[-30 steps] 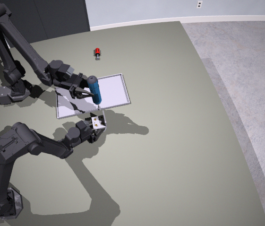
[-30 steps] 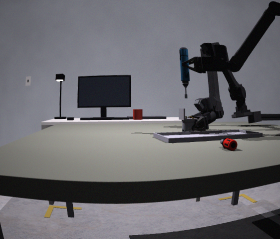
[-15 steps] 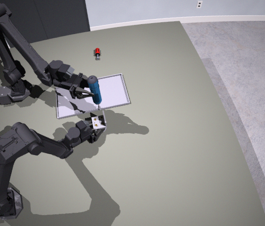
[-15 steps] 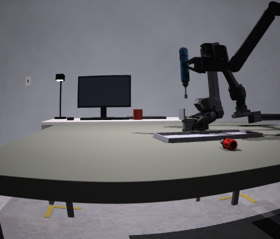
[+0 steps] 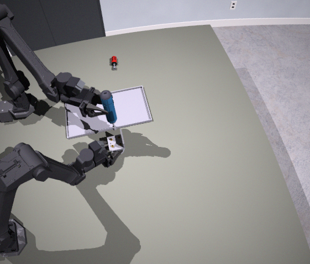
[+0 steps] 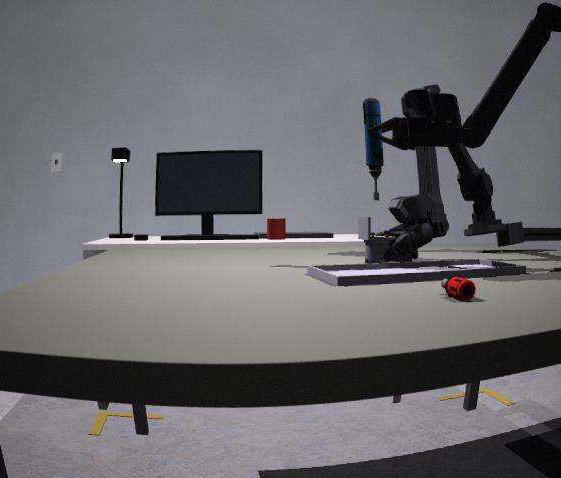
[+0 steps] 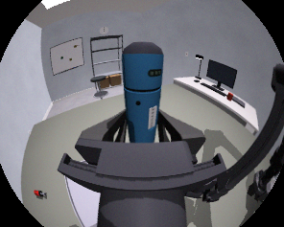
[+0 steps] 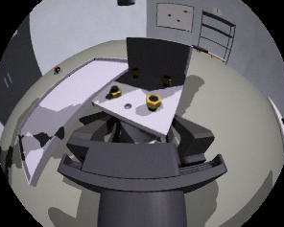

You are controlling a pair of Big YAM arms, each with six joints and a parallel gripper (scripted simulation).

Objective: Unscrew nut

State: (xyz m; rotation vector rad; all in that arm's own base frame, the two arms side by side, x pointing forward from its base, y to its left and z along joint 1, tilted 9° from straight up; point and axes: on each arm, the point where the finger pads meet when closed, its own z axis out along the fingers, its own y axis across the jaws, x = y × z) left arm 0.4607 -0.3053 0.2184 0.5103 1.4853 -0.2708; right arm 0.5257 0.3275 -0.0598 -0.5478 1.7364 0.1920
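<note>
Right now the bracket is 5 cm above my right hand. Also, from my right hand: socket tip 1 cm ahead, 2 cm to the left, 14 cm above; then short red-handled tool 1 cm ahead, 54 cm to the left, 1 cm below; then shallow white tray 5 cm behind, 21 cm to the left, 2 cm below.
</note>
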